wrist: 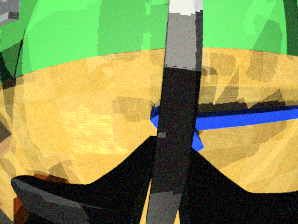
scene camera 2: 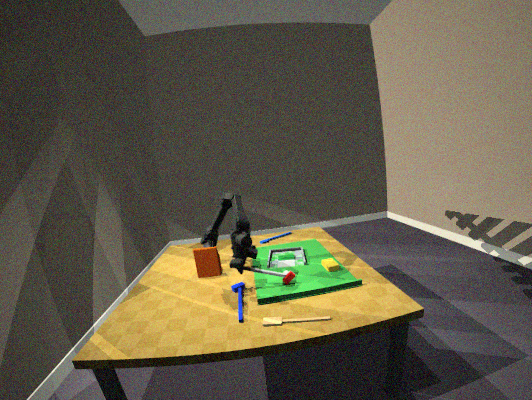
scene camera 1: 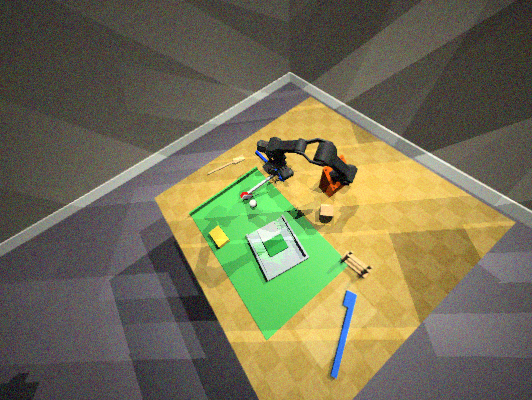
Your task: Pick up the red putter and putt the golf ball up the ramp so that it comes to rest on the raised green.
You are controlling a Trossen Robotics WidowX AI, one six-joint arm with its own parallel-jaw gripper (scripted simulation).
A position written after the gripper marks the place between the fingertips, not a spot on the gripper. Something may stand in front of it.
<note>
The gripper (wrist: pixel 165 143) holds a red putter. Further things: a green mat (scene camera 2: pixel 312 275).
The green mat shows as well in the wrist view (wrist: pixel 41 41).
</note>
